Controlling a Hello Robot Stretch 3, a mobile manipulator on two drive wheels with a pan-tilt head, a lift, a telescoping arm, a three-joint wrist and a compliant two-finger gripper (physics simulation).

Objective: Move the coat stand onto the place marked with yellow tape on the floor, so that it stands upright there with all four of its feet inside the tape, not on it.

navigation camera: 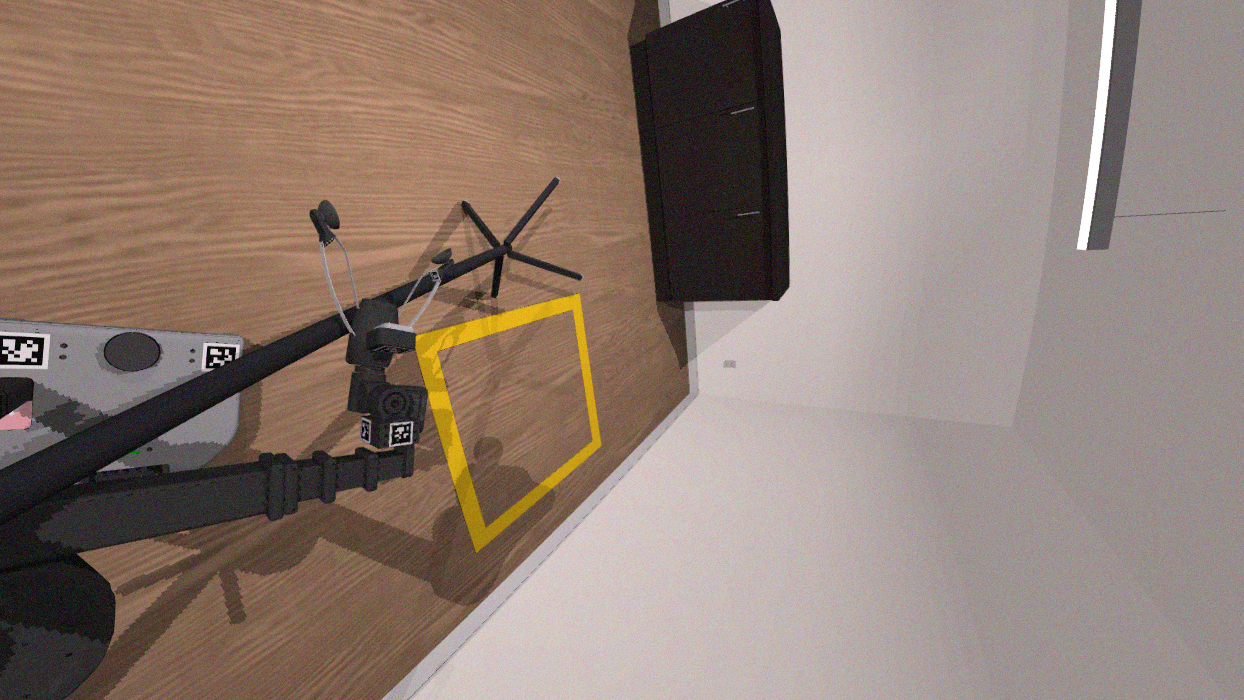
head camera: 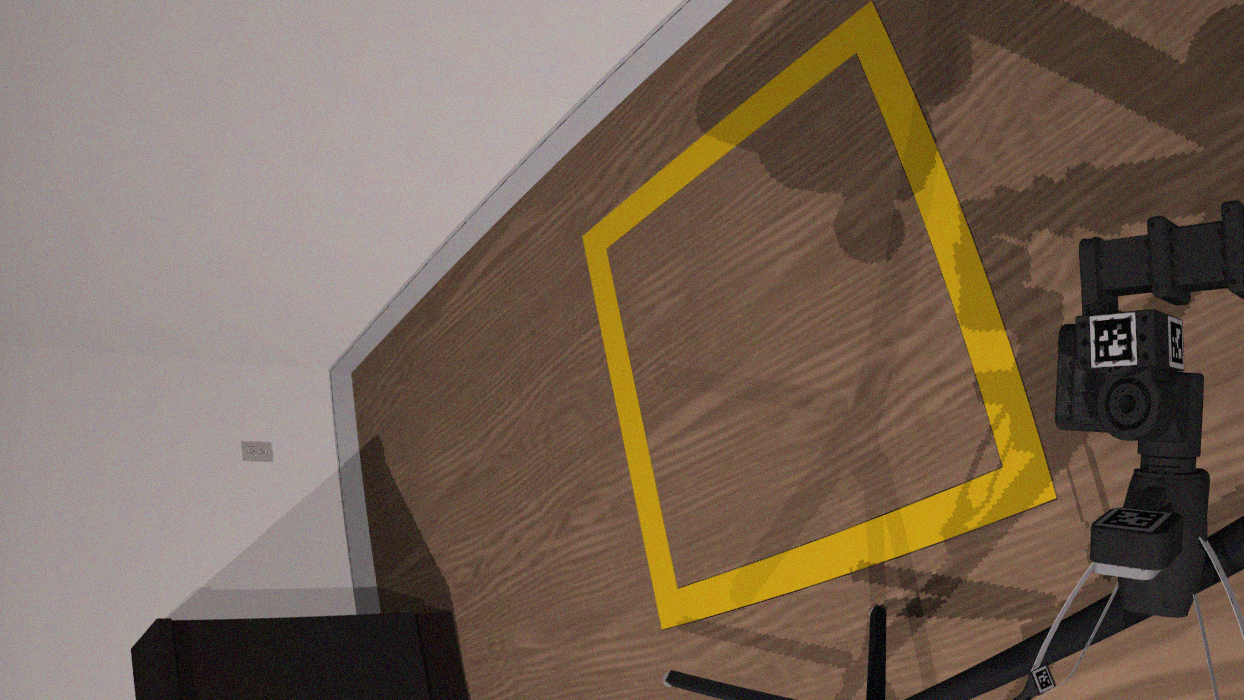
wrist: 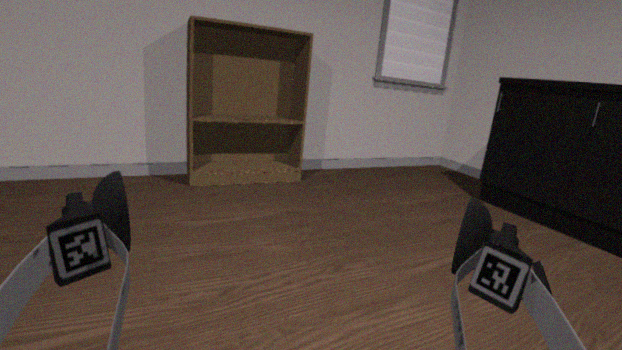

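Pixels of known places: gripper, fingertip midpoint: point(navigation camera: 393, 227) point(wrist: 296, 213); robot's base at its link origin: point(navigation camera: 134, 349).
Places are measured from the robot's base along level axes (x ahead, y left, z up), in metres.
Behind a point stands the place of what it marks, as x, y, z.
Observation:
The black coat stand point(head camera: 983, 677) @(0.234, -0.485, 0.484) point(navigation camera: 260, 361) @(0.026, -0.104, 0.719) looks upright in the navigation view. Its pole runs diagonally behind my gripper's body, and its four feet spread on the floor outside the yellow tape square point(head camera: 636, 435) @(-0.016, -1.632, 0.000) point(navigation camera: 521, 317) @(0.215, -1.128, 0.001), beside the tape's upper side in that view. Two feet are close to that side. My gripper point(navigation camera: 384, 237) @(0.238, -0.260, 0.656) point(wrist: 296, 213) @(0.238, -0.260, 0.656) is open, with its two fingertips wide apart and no pole between them in the wrist view. In the head view, part of the gripper shows at the lower right. Whether the gripper's body or wrist touches the pole cannot be told.
A black cabinet point(head camera: 295, 661) @(0.620, -2.387, 0.535) point(navigation camera: 713, 156) @(1.383, -2.095, 0.536) point(wrist: 560, 150) @(1.719, -1.965, 0.502) stands against the wall beyond the stand's feet. A wooden bookshelf point(wrist: 191, 100) @(2.155, 0.276, 0.562) stands at the far wall. My base point(navigation camera: 173, 400) @(-0.071, -0.051, 0.160) is at the left of the navigation view, beside the pole. A wall runs close past the tape's far side.

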